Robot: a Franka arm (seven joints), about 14 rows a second.
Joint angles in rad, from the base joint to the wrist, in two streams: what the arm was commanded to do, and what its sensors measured. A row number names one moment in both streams.
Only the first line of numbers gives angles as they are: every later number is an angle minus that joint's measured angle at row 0.
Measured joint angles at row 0:
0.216 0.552 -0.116 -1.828 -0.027 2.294 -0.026
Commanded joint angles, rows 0 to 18:
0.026 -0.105 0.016 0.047 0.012 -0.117 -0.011
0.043 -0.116 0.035 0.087 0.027 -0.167 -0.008
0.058 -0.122 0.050 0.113 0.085 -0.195 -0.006
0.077 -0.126 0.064 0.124 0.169 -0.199 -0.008
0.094 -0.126 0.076 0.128 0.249 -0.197 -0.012
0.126 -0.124 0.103 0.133 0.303 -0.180 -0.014
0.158 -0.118 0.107 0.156 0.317 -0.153 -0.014
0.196 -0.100 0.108 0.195 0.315 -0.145 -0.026
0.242 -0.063 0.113 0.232 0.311 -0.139 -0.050
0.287 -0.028 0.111 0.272 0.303 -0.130 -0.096
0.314 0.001 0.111 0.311 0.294 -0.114 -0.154
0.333 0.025 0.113 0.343 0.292 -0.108 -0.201
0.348 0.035 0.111 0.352 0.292 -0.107 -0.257
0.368 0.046 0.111 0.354 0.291 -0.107 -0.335
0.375 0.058 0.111 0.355 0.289 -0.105 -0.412
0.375 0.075 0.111 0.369 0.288 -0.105 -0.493
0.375 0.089 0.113 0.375 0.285 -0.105 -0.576
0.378 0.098 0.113 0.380 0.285 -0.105 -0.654
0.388 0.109 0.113 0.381 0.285 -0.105 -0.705
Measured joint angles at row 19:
0.374 0.076 0.117 0.341 0.288 -0.098 -0.590
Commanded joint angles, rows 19 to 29:
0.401 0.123 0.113 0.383 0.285 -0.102 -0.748
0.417 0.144 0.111 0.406 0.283 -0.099 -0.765
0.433 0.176 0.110 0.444 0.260 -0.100 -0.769
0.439 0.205 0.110 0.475 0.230 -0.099 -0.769
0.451 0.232 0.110 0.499 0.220 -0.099 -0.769
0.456 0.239 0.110 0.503 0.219 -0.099 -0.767
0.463 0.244 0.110 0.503 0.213 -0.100 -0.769
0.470 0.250 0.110 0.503 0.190 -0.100 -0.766
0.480 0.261 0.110 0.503 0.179 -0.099 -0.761
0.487 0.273 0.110 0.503 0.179 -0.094 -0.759
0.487 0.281 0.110 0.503 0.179 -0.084 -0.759
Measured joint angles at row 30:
0.474 0.250 0.117 0.469 0.190 -0.090 -0.751
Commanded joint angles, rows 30 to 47:
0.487 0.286 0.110 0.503 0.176 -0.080 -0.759
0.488 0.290 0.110 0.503 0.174 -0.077 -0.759
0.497 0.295 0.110 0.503 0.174 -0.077 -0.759
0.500 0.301 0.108 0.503 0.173 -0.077 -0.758
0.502 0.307 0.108 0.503 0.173 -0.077 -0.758
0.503 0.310 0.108 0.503 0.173 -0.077 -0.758
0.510 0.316 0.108 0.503 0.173 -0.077 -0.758
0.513 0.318 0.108 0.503 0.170 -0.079 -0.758
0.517 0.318 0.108 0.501 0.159 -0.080 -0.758
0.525 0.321 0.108 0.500 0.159 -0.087 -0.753
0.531 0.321 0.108 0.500 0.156 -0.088 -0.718
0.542 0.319 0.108 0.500 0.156 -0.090 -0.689
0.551 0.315 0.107 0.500 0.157 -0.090 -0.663
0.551 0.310 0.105 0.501 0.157 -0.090 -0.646
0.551 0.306 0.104 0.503 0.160 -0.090 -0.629
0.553 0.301 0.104 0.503 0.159 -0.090 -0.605
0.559 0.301 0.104 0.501 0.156 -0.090 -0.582
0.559 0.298 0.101 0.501 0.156 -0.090 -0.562
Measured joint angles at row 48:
0.546 0.303 0.114 0.489 0.167 -0.074 -0.612
